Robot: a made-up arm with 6 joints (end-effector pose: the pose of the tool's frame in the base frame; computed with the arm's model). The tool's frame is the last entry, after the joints. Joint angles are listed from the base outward.
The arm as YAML. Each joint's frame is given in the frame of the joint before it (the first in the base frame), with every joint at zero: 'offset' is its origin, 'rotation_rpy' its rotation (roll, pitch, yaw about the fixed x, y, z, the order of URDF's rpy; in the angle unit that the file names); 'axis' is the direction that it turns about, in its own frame. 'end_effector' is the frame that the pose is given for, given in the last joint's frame.
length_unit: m
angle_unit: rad
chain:
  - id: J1
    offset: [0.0, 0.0, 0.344]
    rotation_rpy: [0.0, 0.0, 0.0]
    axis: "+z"
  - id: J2
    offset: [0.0, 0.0, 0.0]
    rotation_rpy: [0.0, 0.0, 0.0]
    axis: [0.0, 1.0, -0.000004]
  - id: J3
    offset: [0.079, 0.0, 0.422]
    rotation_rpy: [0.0, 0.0, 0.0]
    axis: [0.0, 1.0, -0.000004]
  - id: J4
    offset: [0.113, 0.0, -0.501]
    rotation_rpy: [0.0, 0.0, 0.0]
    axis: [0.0, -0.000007, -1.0]
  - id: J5
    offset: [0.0, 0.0, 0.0]
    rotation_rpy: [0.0, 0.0, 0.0]
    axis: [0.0, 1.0, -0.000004]
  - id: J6
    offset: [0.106, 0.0, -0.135]
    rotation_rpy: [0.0, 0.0, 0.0]
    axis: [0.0, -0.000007, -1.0]
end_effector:
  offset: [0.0, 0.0, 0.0]
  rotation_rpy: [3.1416, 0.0, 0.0]
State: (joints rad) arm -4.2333 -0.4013 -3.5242 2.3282 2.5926 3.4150
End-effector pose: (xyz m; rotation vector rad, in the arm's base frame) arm 0.1553 -0.5525 0.9179 -2.2876 -1.4332 0.5086
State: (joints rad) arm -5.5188 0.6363 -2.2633 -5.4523 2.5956 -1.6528
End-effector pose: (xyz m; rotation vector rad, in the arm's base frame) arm 0.4621 0.6075 0.6659 -0.2246 -2.0131 0.5717
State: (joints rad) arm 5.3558 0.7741 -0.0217 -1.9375 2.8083 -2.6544
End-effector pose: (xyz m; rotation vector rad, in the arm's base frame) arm 0.0079 -0.2351 0.1800 0.8933 -0.4176 1.2673
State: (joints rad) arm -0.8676 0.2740 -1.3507 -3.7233 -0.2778 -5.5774
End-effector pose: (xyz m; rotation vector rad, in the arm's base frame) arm 0.4064 -0.5975 0.4408 1.2059 2.0177 -0.5402
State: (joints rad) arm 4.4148 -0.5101 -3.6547 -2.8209 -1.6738 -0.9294
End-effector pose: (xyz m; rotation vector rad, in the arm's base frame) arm 0.1723 0.4292 0.9531 0.0108 0.9862 -2.5667
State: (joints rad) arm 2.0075 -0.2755 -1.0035 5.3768 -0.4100 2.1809
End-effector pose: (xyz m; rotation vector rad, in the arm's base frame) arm -0.3524 0.4739 0.8014 -1.4157 -0.7739 0.3968
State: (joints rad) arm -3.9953 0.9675 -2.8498 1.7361 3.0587 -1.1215
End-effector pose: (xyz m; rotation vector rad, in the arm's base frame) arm -0.5528 0.4587 0.7592 1.8576 -1.2676 1.5684
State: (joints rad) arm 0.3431 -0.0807 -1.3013 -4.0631 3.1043 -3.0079
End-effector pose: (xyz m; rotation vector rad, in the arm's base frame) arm 0.3865 0.2319 0.8784 1.4192 -0.5574 -1.4585
